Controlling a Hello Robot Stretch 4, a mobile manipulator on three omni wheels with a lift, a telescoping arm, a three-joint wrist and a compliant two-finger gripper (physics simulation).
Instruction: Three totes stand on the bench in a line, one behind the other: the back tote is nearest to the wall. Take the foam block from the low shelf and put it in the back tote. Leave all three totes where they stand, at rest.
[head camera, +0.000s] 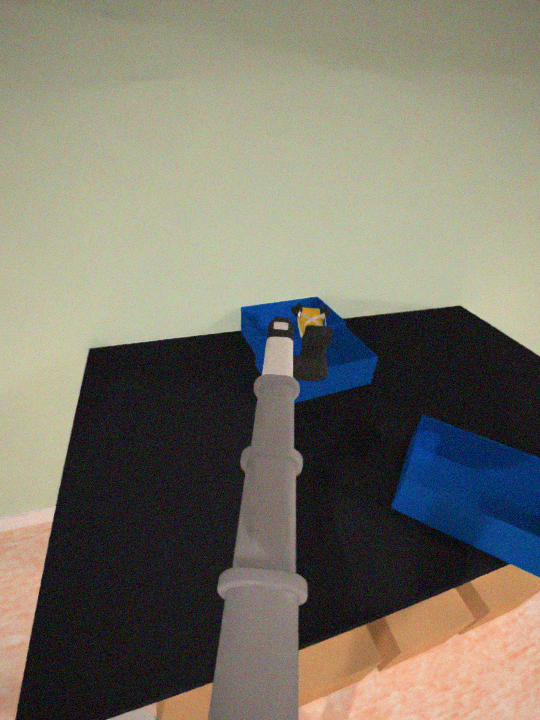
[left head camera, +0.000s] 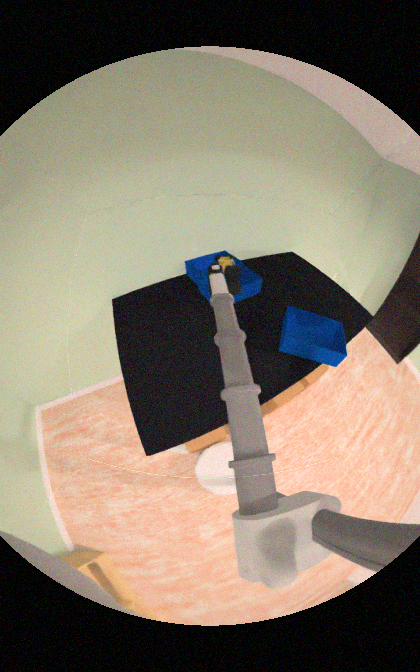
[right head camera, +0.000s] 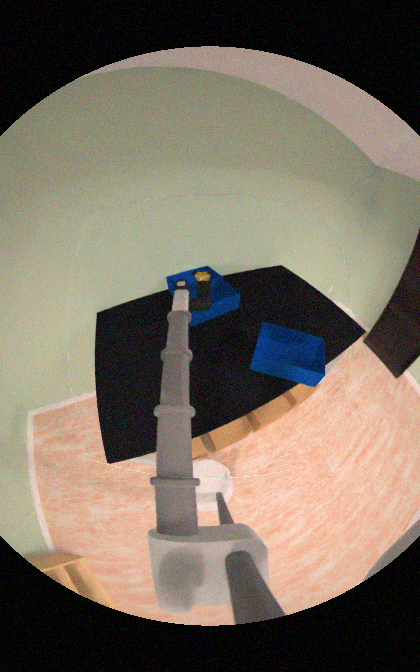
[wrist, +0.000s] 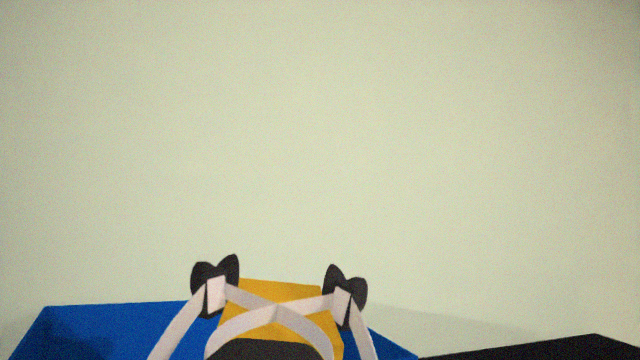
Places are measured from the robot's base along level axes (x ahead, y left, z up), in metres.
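Pixels of known places: gripper, fingertip midpoint: (head camera: 310, 307) (wrist: 280, 279).
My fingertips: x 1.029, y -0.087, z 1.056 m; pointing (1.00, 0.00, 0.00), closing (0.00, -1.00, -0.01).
Note:
Behind a point stands the place of what it marks.
My gripper (head camera: 311, 313) {x 1.029, y -0.087, z 1.056 m} (left head camera: 225, 260) (right head camera: 202, 273) (wrist: 280, 279) {x 1.029, y -0.087, z 1.056 m} is shut on the yellow foam block (head camera: 303, 329) {x 0.938, y -0.067, z 1.030 m} (left head camera: 225, 264) (right head camera: 202, 277) (wrist: 277, 332) {x 0.946, y -0.089, z 1.050 m}, with a fingertip on each side of it. Both are over the blue tote nearest the wall (head camera: 348, 372) {x 0.850, y -0.200, z 0.953 m} (left head camera: 250, 292) (right head camera: 225, 306) (wrist: 125, 325) {x 1.160, y 0.074, z 0.964 m}; how far the block is above its floor is hard to tell. Another blue tote (head camera: 465, 535) {x 0.426, y -0.379, z 0.909 m} (left head camera: 310, 350) (right head camera: 285, 372) stands nearer the bench's front edge, to the right. I cannot make out a third tote. The arm and wrist hide part of the back tote.
The black-topped bench (head camera: 145, 465) {x 0.540, y 0.278, z 0.887 m} (left head camera: 165, 350) (right head camera: 135, 375) (wrist: 575, 350) {x 1.385, y -0.653, z 0.887 m} stands against the pale green wall (head camera: 261, 174) {x 1.178, y 0.087, z 1.394 m}. The extended arm (head camera: 267, 500) {x 0.315, y 0.001, z 1.167 m} (left head camera: 240, 370) (right head camera: 175, 380) crosses it. A dark brown object (left head camera: 397, 320) (right head camera: 395, 345) is at the right. A wooden structure (left head camera: 102, 570) (right head camera: 75, 575) is at the lower left.

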